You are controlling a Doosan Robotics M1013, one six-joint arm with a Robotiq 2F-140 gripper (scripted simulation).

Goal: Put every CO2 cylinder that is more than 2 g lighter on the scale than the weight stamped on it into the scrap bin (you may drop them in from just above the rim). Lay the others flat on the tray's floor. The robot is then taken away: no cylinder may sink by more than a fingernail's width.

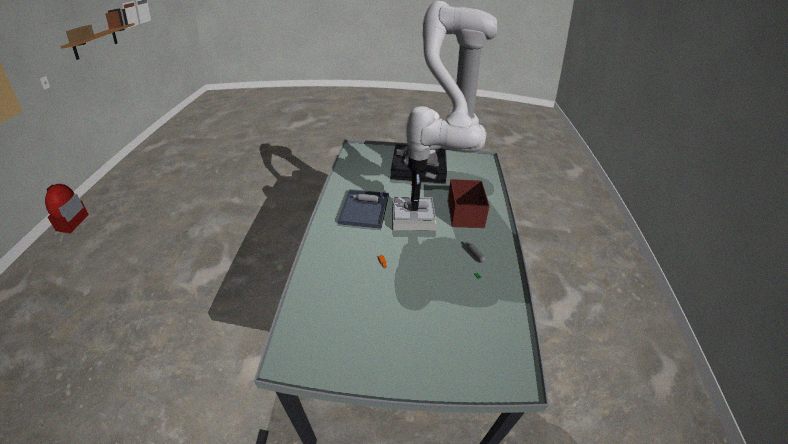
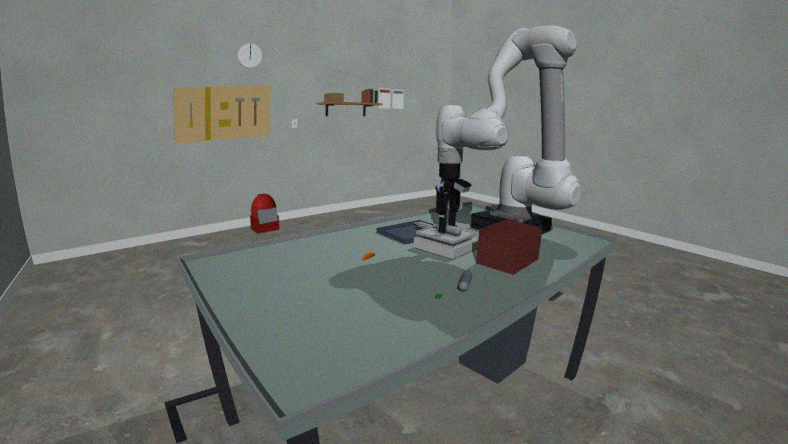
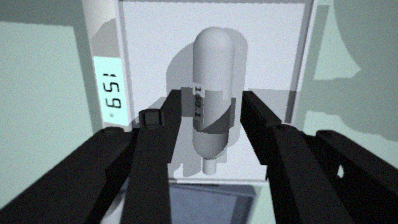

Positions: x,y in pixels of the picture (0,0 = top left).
Scene:
white scale: image 1; image 2; image 3 156,51
same spot on white scale: (image 2: 431,240) = (image 1: 408,220)

